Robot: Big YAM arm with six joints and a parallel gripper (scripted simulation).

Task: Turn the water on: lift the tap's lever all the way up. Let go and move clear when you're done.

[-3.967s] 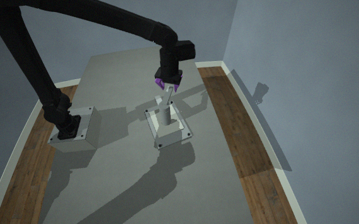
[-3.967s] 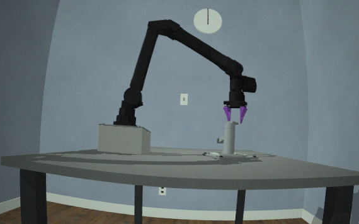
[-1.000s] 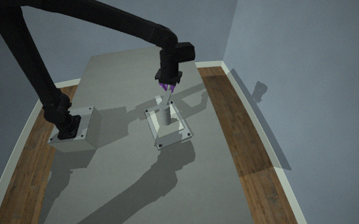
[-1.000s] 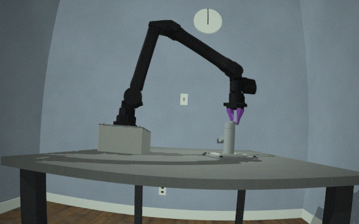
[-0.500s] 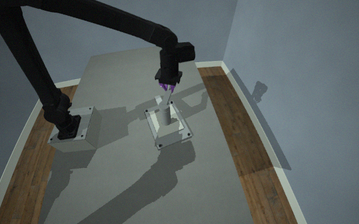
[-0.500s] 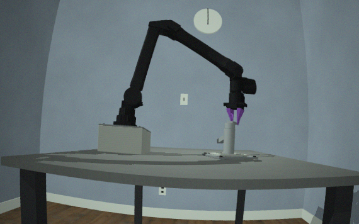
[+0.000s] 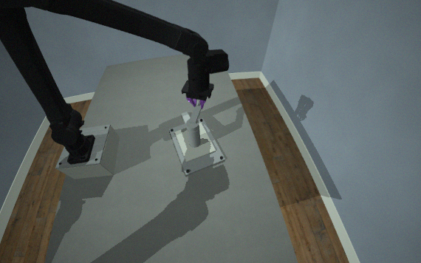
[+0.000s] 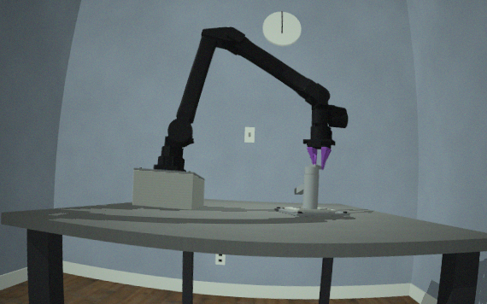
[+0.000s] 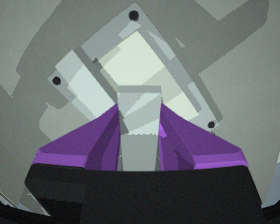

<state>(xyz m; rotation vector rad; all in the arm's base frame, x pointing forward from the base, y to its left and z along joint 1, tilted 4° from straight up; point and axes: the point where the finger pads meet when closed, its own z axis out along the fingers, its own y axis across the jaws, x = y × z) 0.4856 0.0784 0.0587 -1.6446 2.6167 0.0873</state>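
Right now the tap is 5 cm to the right of my hand, 5 cm below it and 3 cm behind it. The rest, counted from my hand: lever 3 cm to the right, 1 cm behind.
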